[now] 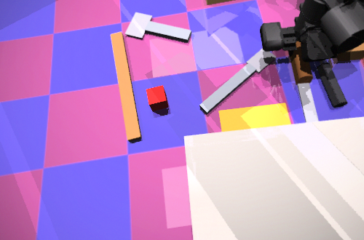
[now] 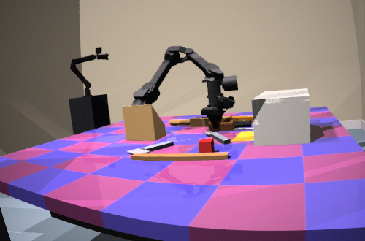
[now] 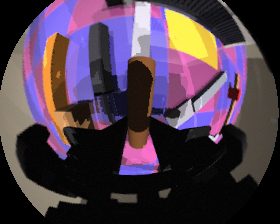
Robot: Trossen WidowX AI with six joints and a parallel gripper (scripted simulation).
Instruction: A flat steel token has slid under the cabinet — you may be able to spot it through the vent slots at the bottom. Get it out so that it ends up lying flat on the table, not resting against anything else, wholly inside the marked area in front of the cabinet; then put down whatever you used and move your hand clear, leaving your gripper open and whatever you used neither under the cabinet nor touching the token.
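Right now the black screwdriver is 60 mm ahead of my gripper tip and 40 mm to the left of it. Also, from my gripper tip: wooden block (130 mm behind, 140 mm to the left, 10 mm above); grey paddle-ended bar (10 mm ahead, 130 mm to the right); flat steel token (330 mm ahead, 100 mm to the right).
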